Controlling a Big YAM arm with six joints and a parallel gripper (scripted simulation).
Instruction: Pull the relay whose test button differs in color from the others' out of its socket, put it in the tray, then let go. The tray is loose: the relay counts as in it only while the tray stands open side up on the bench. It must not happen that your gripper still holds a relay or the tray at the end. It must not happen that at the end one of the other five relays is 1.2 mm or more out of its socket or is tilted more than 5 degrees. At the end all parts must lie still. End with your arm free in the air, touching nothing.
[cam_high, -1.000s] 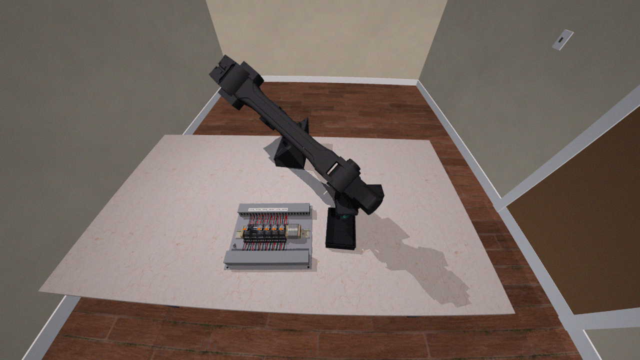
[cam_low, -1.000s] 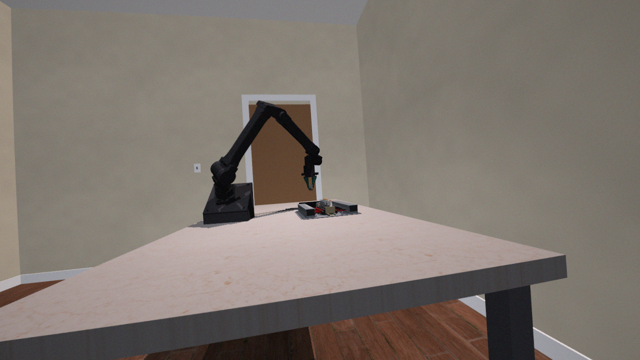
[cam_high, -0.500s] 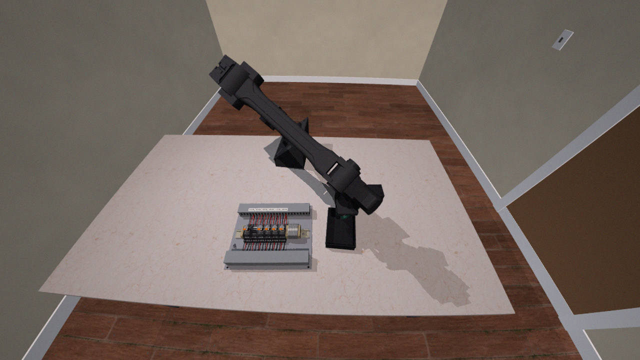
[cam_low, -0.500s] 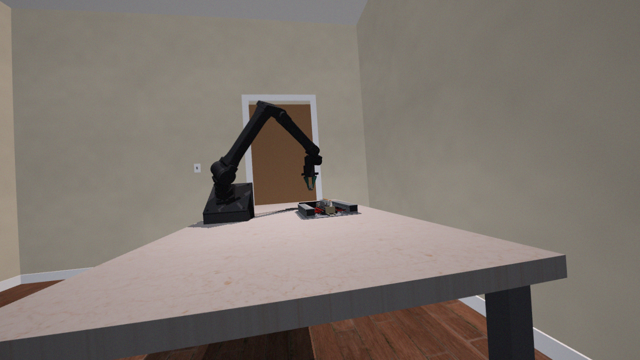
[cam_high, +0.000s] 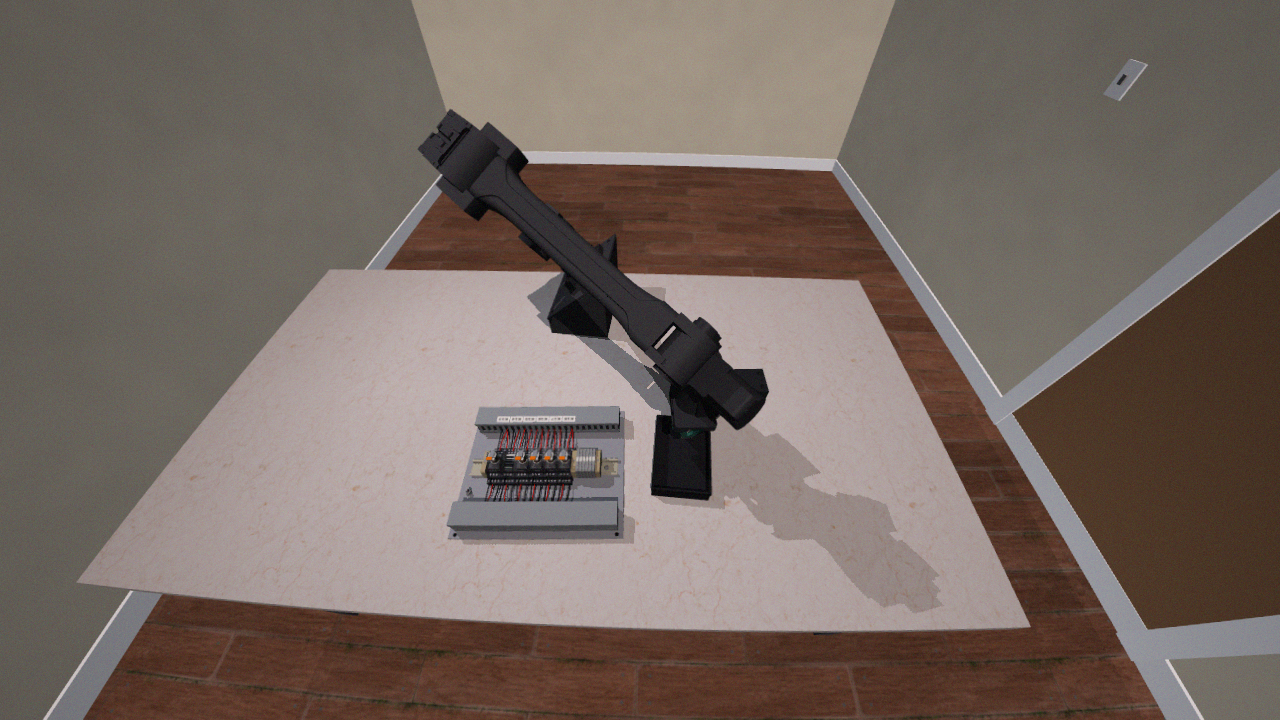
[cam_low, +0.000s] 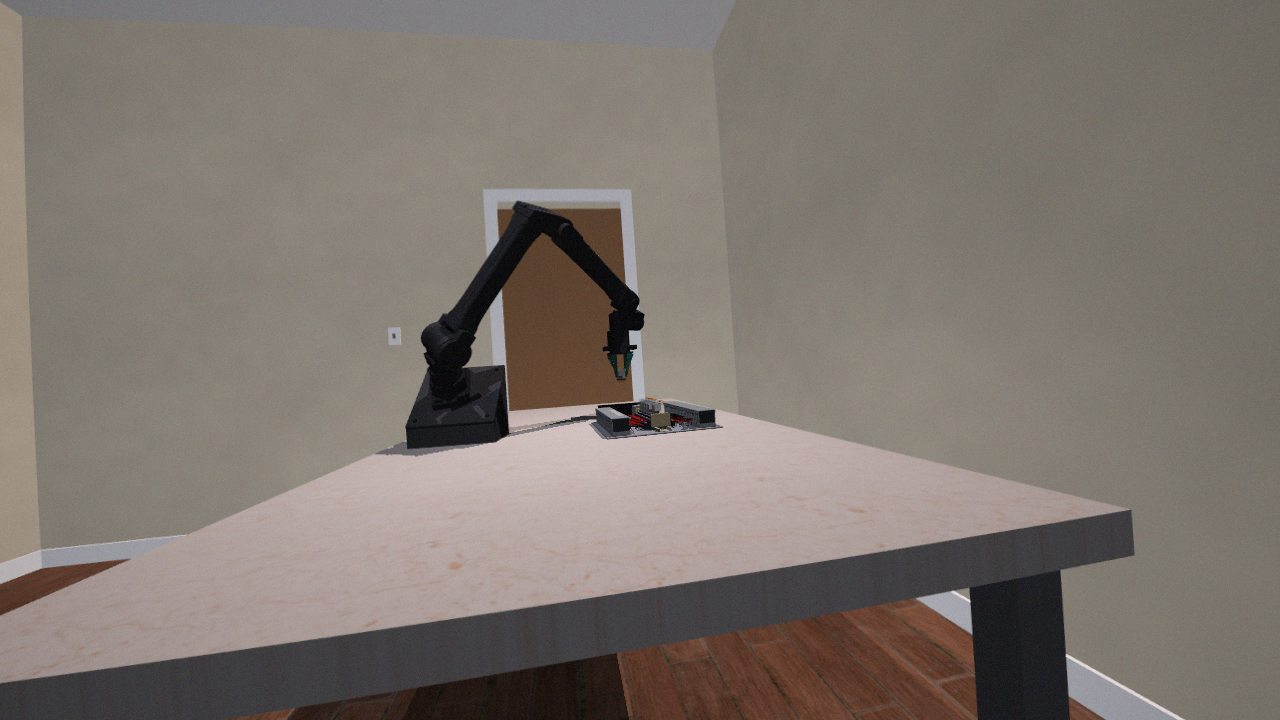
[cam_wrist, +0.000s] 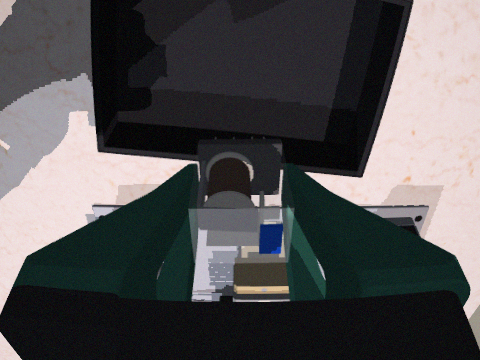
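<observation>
Right now my hand is right at the clear-cased relay. From my hand the other things lie so: black tray 120 mm below.
</observation>
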